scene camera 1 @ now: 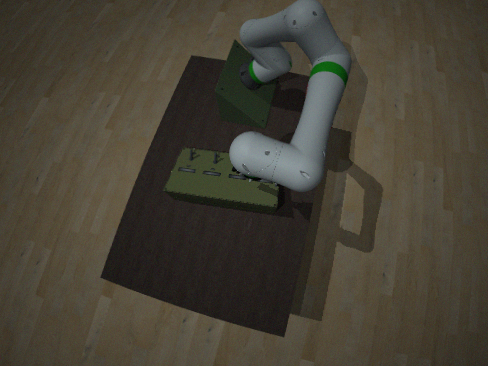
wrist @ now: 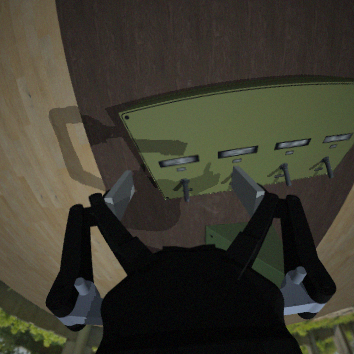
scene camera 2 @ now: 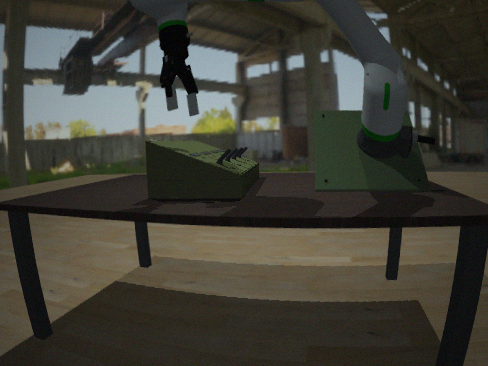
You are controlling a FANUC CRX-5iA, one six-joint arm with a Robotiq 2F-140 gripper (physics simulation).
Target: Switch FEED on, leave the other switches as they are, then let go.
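Seen in the pictures: gripper, fingertip midpoint: point(wrist: 182, 178) point(scene camera 2: 184, 112); arm's base, origin of the base link: point(scene camera 1: 249, 76) point(scene camera 2: 378, 141).
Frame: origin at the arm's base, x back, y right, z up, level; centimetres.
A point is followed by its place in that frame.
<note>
The olive switch box point(scene camera 1: 220, 192) @[y -12.1, x -63.7, z 0.7 cm] point(scene camera 2: 195, 182) @[y -33.6, x -47.4, z -9.8 cm] point(wrist: 280, 112) @[y -10.4, x -62.4, z 0.1 cm] stands on the table, its sloped top carrying a row of dark levers. The name plates are too blurred to read in the wrist view. The FEED lever point(wrist: 185, 190) @[y -25.3, x -43.0, z -3.0 cm] is at the row's left end there, below its plate point(wrist: 178, 161) @[y -27.2, x -50.5, z -2.8 cm]; the arm hides it in scene camera 1. The levers point(scene camera 2: 232, 154) @[y -14.1, x -45.1, z -3.5 cm] showing in scene camera 2 lean toward the low edge, away from the plates. My gripper point(scene camera 2: 183, 107) @[y -26.5, x -54.5, z 9.6 cm] point(wrist: 182, 178) @[y -26.5, x -54.5, z 9.6 cm] is open and empty, high above the box. Its right finger hides most of the second lever.
A green slanted panel point(scene camera 1: 240, 102) @[y -2.1, x -17.6, z 0.4 cm] point(scene camera 2: 340, 150) @[y -4.7, x -12.7, z -2.8 cm] point(wrist: 270, 255) @[y 2.6, x -21.9, z 0.9 cm] stands behind the box by the arm's base. The arm point(scene camera 1: 320, 110) @[y -37.7, x -43.6, z 47.7 cm] reaches over the box's right end in scene camera 1. The dark table point(scene camera 1: 200, 260) @[y -13.4, x -94.3, z -14.1 cm] point(scene camera 2: 290, 217) @[y -48.9, x -18.7, z -14.1 cm] carries both; shadows cross the panel's FEED end.
</note>
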